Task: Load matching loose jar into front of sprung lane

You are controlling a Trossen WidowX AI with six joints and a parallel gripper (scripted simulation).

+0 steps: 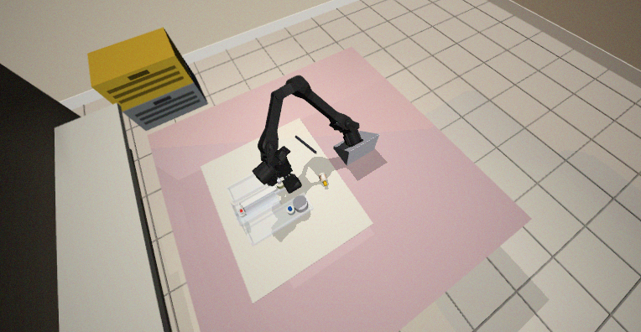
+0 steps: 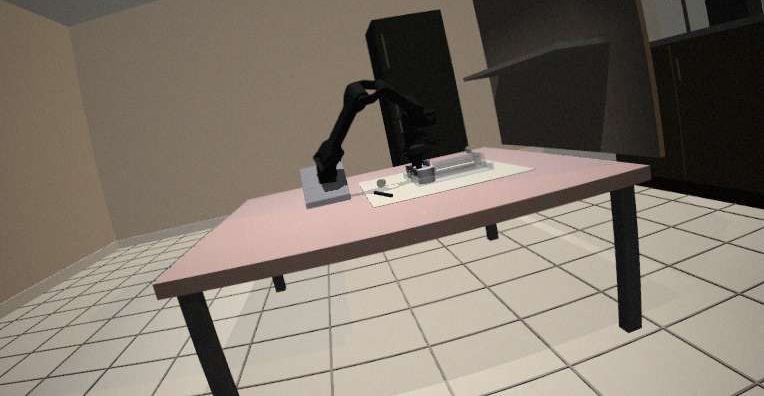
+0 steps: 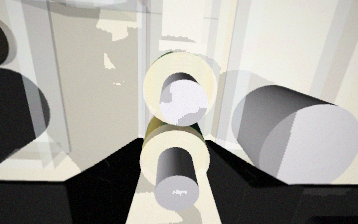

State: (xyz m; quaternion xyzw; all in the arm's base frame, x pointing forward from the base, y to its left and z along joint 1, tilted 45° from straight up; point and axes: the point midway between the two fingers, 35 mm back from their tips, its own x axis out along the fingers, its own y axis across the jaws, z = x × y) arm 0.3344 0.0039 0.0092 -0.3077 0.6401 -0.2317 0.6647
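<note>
My gripper tip is now 14 cm short of the clear lane rack, 4 cm to the right of it and 2 cm above it. The rest, counted from my gripper tip: black stick 15 cm behind, 14 cm to the right, 3 cm below.
</note>
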